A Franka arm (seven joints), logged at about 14 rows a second.
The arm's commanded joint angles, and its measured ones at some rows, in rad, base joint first. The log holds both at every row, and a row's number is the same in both.
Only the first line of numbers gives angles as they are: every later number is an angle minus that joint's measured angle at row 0.
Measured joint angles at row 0:
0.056, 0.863, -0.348, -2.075, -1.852, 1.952, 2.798
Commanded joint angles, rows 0 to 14:
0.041, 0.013, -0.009, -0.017, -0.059, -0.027, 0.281
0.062, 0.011, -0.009, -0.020, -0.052, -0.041, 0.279
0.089, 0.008, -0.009, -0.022, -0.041, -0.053, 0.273
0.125, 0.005, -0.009, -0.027, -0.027, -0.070, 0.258
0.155, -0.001, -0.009, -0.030, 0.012, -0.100, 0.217
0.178, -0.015, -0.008, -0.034, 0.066, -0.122, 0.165
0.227, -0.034, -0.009, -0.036, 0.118, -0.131, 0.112
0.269, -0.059, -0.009, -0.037, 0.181, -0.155, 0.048
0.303, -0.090, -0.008, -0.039, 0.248, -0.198, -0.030
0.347, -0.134, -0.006, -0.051, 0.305, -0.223, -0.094
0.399, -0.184, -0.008, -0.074, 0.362, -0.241, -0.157
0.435, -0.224, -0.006, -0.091, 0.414, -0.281, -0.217
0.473, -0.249, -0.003, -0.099, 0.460, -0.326, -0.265
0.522, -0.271, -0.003, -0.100, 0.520, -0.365, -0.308
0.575, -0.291, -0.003, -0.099, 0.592, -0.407, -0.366
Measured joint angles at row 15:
0.492, -0.213, 0.006, -0.050, 0.502, -0.346, -0.286
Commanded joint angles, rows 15 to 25:
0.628, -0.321, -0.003, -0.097, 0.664, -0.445, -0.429
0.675, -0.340, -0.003, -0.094, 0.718, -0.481, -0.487
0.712, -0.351, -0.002, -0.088, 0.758, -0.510, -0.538
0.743, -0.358, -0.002, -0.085, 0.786, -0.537, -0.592
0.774, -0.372, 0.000, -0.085, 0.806, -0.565, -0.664
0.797, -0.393, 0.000, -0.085, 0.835, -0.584, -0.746
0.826, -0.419, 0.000, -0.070, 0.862, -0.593, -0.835
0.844, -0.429, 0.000, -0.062, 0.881, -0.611, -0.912
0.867, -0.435, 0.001, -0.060, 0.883, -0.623, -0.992
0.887, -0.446, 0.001, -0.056, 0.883, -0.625, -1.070
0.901, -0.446, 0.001, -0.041, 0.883, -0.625, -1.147
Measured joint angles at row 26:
0.870, -0.415, 0.009, -0.052, 0.862, -0.605, -1.013
